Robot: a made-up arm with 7 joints.
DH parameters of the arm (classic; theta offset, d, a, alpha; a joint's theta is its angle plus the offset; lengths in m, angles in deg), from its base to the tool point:
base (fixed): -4.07 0 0 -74.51
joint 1: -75.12 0.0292 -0.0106 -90
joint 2: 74 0 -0.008 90
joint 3: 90 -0.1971 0.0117 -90
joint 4: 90 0.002 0.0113 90
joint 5: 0 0.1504 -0.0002 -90
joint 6: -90 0 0.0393 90
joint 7: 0 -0.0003 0 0
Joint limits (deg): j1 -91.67..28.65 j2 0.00..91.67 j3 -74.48..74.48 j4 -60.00..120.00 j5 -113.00..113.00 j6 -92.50..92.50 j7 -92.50..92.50
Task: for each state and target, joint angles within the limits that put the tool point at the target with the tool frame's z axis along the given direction. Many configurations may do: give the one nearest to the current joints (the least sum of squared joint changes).
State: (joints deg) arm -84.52 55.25 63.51 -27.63 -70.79 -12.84 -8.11
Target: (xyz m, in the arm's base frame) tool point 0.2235 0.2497 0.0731 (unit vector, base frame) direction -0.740 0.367 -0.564
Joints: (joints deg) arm -80.91 32.45 61.69 10.54 -69.27 -14.32 -8.11
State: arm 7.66 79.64 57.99 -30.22 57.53 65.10 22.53
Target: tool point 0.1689 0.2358 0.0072 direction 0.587 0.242 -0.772
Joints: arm 28.65 91.60 27.77 -4.50 105.97 50.28 22.53
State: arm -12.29 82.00 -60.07 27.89 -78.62 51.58 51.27
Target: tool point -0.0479 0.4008 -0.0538 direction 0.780 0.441 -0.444
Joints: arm 15.91 91.29 -67.20 63.64 -79.33 29.67 51.27
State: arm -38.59 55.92 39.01 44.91 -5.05 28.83 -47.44
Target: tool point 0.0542 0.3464 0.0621 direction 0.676 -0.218 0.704
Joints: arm -4.47 68.18 74.14 11.23 28.14 43.50 -47.44
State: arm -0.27 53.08 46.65 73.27 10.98 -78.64 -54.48
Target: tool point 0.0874 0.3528 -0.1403 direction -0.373 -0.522 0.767
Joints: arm -20.34 46.94 63.19 56.79 -28.51 -49.58 -54.48
